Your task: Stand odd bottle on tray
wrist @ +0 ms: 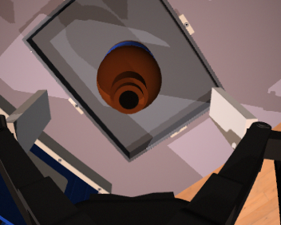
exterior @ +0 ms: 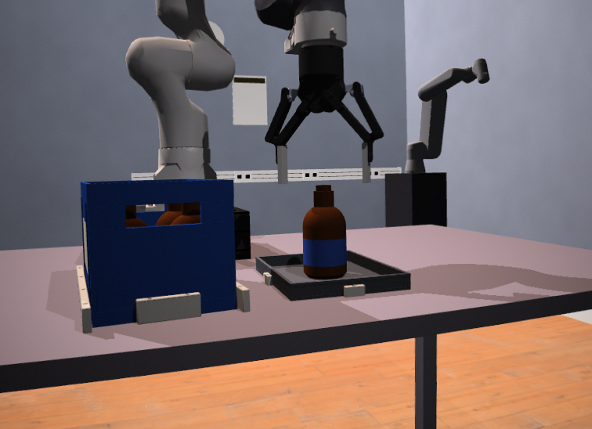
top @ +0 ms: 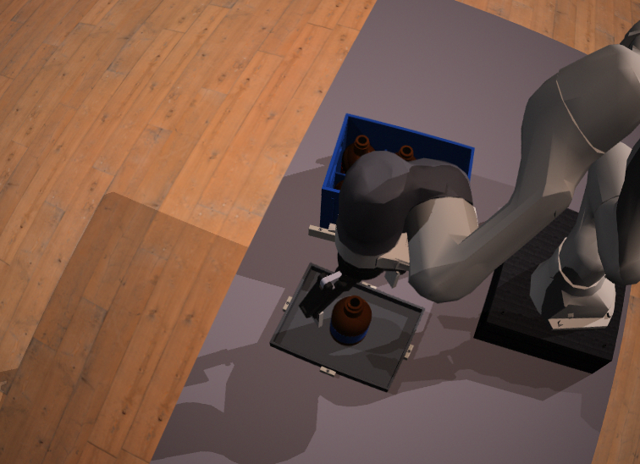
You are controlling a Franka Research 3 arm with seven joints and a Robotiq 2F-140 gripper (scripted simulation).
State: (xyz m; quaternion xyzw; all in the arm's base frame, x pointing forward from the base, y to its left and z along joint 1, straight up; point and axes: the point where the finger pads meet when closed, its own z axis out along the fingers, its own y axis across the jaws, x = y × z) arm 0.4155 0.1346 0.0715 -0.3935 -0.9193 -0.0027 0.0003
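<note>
Right now the bottle is 9 cm below my hand. Round my hand: crate: 28 cm to the right, 9 cm below, 3 cm behind; then dark tray: 16 cm below.
</note>
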